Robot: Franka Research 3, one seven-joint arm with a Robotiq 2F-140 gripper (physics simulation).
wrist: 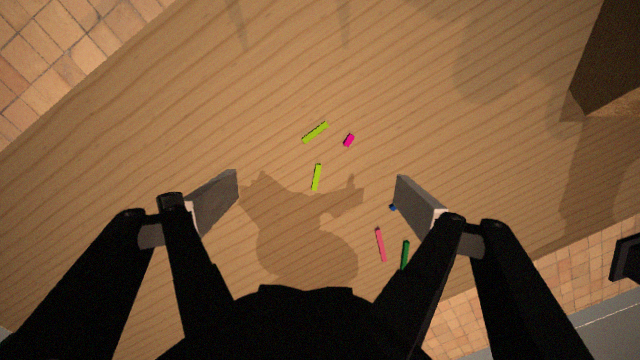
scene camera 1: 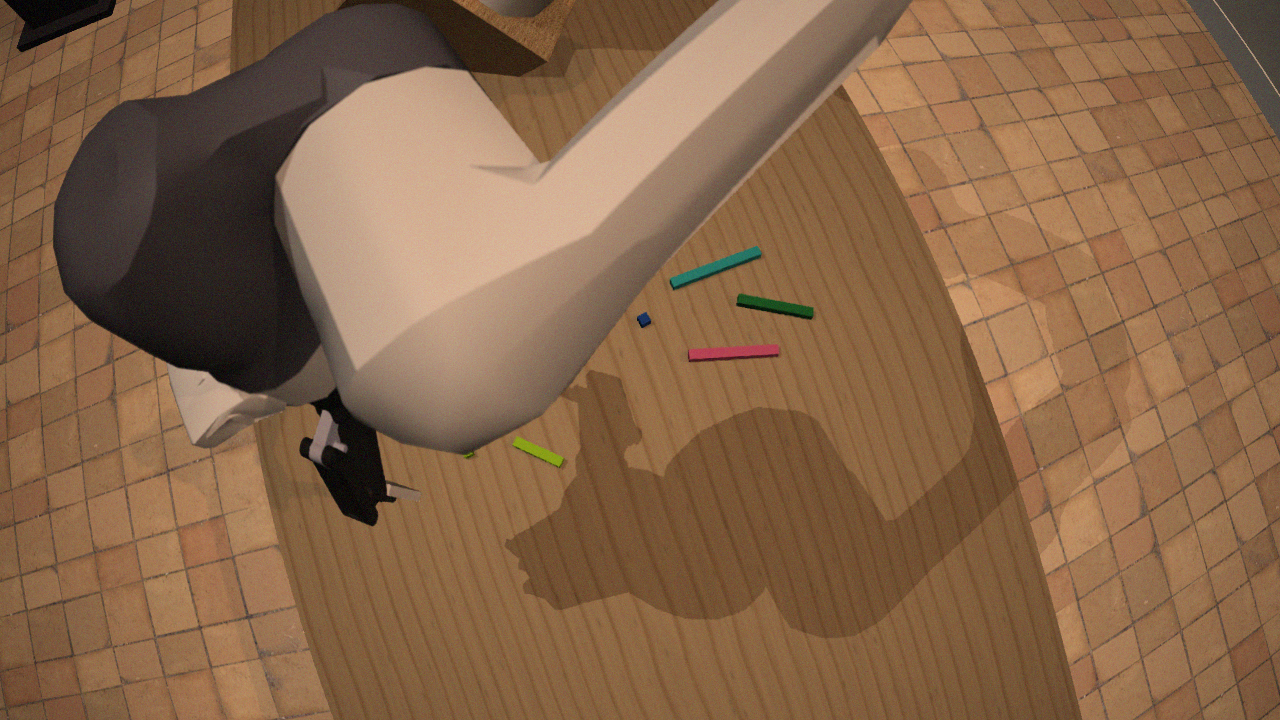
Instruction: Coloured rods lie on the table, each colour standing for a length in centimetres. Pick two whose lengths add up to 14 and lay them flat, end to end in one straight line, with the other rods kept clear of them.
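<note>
My gripper point(wrist: 316, 186) is open and empty, high above the table. Below and between its fingers in the wrist view lie a lime rod point(wrist: 316, 177) point(scene camera 1: 538, 451), a second lime rod point(wrist: 315, 132) and a short magenta rod point(wrist: 349, 140). A sliver of lime shows at the arm's edge in the scene view. A small blue piece point(scene camera 1: 644, 319) point(wrist: 392, 207) lies near a pink rod point(scene camera 1: 733, 352) point(wrist: 381, 244), a dark green rod point(scene camera 1: 775, 306) point(wrist: 405, 255) and a teal rod point(scene camera 1: 716, 267). All lie flat and apart. The teal rod does not show in the wrist view.
The wooden table point(scene camera 1: 680, 662) point(wrist: 150, 100) bears the rods. A wooden block-like stand point(scene camera 1: 501, 40) point(wrist: 610, 60) is at the table's far end. The arm point(scene camera 1: 429, 250) hides part of the table in the scene view, and its shadow falls across the table.
</note>
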